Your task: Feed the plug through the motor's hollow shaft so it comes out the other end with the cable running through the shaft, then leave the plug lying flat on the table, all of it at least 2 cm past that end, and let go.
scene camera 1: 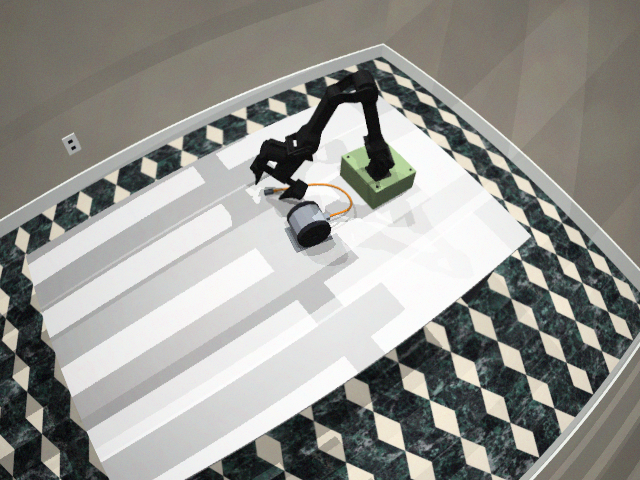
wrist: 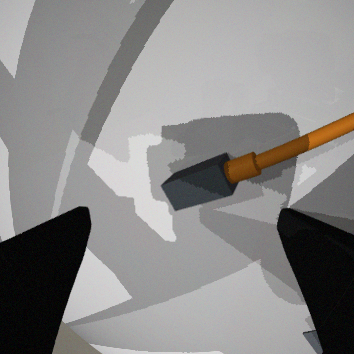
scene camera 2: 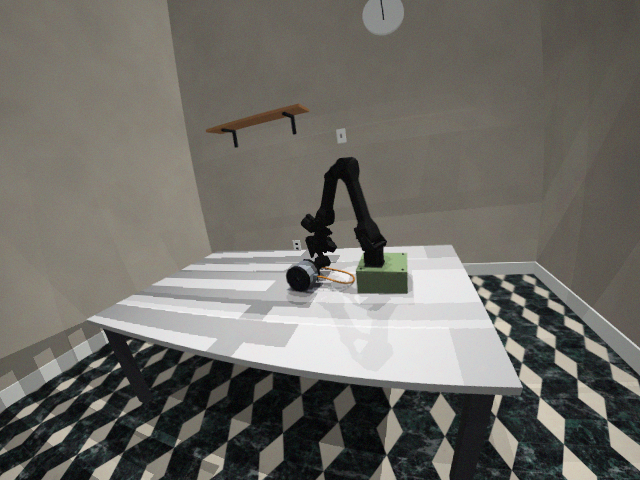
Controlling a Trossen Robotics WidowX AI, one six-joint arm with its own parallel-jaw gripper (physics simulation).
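Places are measured from the arm's base along level axes (x right, y ahead, z up), in metres.
Where they show: gripper, between the fingertips: (scene camera 1: 267, 191) (wrist: 187, 219); arm's base, origin of its link: (scene camera 1: 378, 171) (scene camera 2: 374, 263).
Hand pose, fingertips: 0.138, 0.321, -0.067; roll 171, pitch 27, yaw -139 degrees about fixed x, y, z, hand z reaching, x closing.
Note:
Things, the pixels of their top centre, and the offset from my fingertips, as dx, dy, dz. Level surfaces: height alone.
- dark grey plug, centre of its top: (wrist: 193, 189) (scene camera 1: 268, 190) +0.007, -0.007, -0.007
- grey motor with black ends, centre of its top: (scene camera 1: 309, 213) (scene camera 2: 301, 263) -0.191, -0.048, +0.081
- white table, height of its surface: dz -0.021
The dark grey plug (scene camera 1: 268, 191) (wrist: 200, 185) lies on the table; scene camera 2 does not show it clearly. The orange cable (scene camera 1: 347, 195) (scene camera 2: 353, 279) (wrist: 285, 151) leaves the plug, bends in a wide loop and reaches the side of the motor near the green block. The grey motor with black ends (scene camera 1: 308, 219) (scene camera 2: 309, 269) lies on its side on a small base; its shaft opening is too dark to make out. My gripper (scene camera 1: 269, 189) (scene camera 2: 317, 259) (wrist: 187, 219) is open and empty above the plug, which shows between and slightly beyond the fingertips in the wrist view.
The arm stands on a green block (scene camera 1: 370, 191) (scene camera 2: 382, 281), beside the cable loop. The motor is close to the right finger in scene camera 1. The white table (scene camera 1: 206, 330) (scene camera 2: 392, 330) carries striped shadows. A wall shelf (scene camera 2: 255, 119) is far behind.

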